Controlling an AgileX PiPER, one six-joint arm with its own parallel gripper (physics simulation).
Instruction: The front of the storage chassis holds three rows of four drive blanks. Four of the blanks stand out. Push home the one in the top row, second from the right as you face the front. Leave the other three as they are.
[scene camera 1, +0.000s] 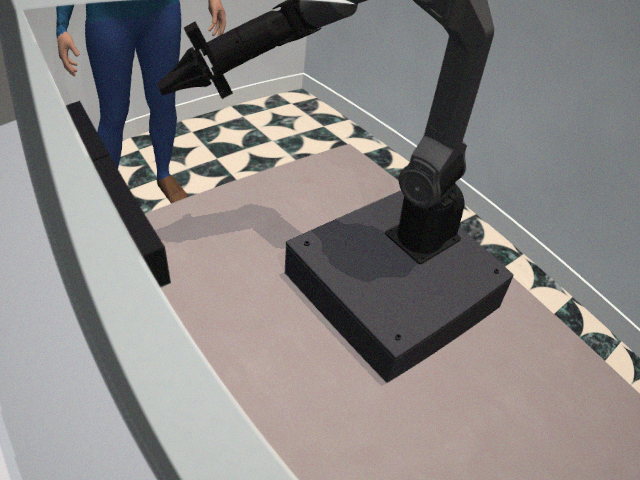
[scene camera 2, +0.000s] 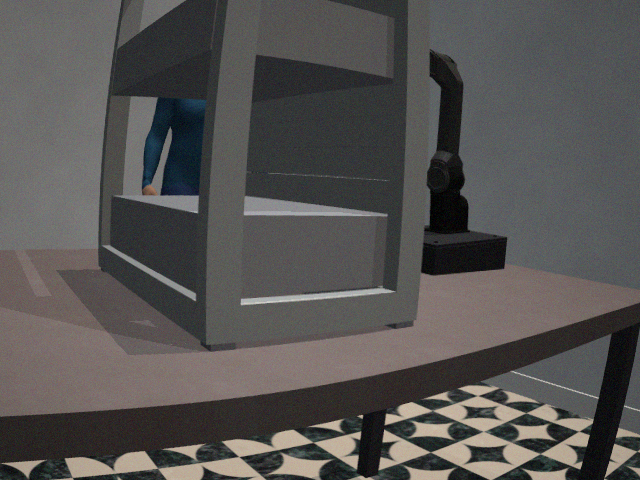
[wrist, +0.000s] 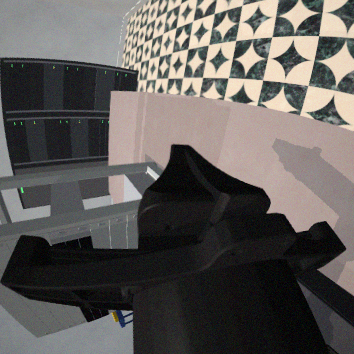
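Observation:
My gripper (scene camera 1: 162, 86) (wrist: 178, 155) is shut and empty, its fingers together. In scene view 1 it is raised above the table, pointing down to the left; it does not show in scene view 2. In the wrist view, a grey panelled front (wrist: 114, 231) with thin vertical lines shows beside the fingers at lower left, partly hidden by the gripper body; this looks like part of the storage chassis. I cannot tell the rows of drive blanks apart or see which stand out. In scene view 2 the grey rack (scene camera 2: 223, 222) is seen from another side, and no blanks are visible.
The rack's pale rail (scene camera 1: 121, 289) crosses scene view 1. A long black bar (scene camera 1: 121, 196) lies beside it. The arm stands on a dark base box (scene camera 1: 361, 304) (scene camera 2: 465, 255) on the table (scene camera 1: 248, 330) (scene camera 2: 310, 356). A person (scene camera 1: 134, 56) (scene camera 2: 183, 147) stands beyond. Dark cabinets (wrist: 62, 90) show behind.

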